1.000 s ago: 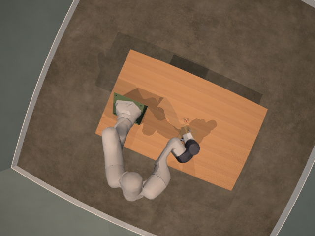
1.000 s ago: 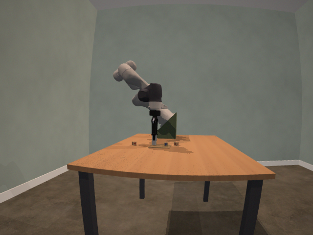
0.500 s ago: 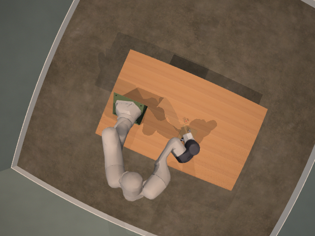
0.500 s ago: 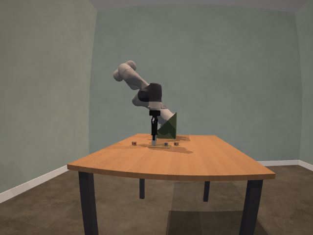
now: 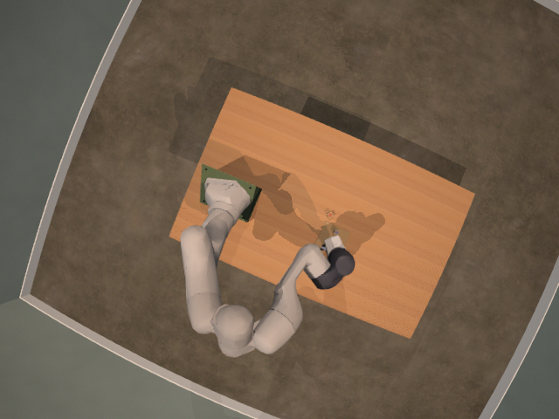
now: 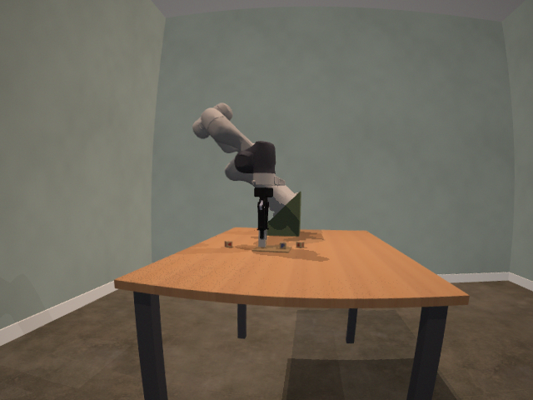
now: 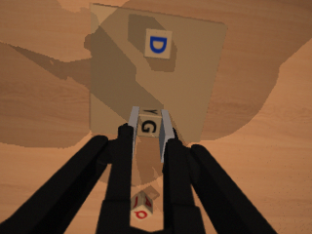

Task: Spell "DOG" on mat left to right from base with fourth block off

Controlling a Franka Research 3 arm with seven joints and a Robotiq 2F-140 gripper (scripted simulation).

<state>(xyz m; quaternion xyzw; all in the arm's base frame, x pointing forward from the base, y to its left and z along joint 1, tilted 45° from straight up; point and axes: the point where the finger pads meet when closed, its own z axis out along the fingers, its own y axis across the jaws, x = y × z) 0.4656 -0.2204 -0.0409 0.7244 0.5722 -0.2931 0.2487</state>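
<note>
Right now the G block is 2 cm below my hand. From my hand the other things lie so: mat (1 cm ahead, 4 cm to the left, 4 cm below).
</note>
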